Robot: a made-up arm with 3 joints. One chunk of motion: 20 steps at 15 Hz.
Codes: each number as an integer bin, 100 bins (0 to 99) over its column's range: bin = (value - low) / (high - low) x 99, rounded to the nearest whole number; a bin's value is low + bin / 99 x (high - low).
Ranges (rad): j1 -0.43..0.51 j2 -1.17..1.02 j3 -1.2..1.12
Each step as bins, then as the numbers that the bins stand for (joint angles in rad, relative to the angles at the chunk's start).
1 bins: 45 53 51
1 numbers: -0.0027 0.0024 -0.0048
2 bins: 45 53 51
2 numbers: -0.0027 0.0024 -0.0048
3 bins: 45 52 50
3 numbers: -0.0027 -0.0197 -0.0283
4 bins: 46 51 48
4 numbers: 0.0068 -0.0418 -0.0752
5 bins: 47 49 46
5 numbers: 0.0163 -0.0861 -0.1220
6 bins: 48 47 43
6 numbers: 0.0258 -0.1303 -0.1923
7 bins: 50 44 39
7 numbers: 0.0447 -0.1967 -0.2861
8 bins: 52 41 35
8 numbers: 0.0637 -0.2630 -0.3798
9 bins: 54 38 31
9 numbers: 0.0827 -0.3294 -0.4735
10 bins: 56 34 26
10 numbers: 0.1017 -0.4179 -0.5907
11 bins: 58 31 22
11 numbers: 0.1207 -0.4842 -0.6844
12 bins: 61 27 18
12 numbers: 0.1492 -0.5727 -0.7782
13 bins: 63 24 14
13 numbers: 0.1682 -0.6391 -0.8719
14 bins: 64 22 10
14 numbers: 0.1777 -0.6833 -0.9657
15 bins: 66 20 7
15 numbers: 0.1967 -0.7276 -1.0360
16 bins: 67 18 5
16 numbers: 0.2062 -0.7718 -1.0828
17 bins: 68 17 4
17 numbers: 0.2157 -0.7939 -1.1063
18 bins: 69 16 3
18 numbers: 0.2252 -0.8161 -1.1297
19 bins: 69 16 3
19 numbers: 0.2252 -0.8161 -1.1297
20 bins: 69 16 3
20 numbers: 0.2252 -0.8161 -1.1297
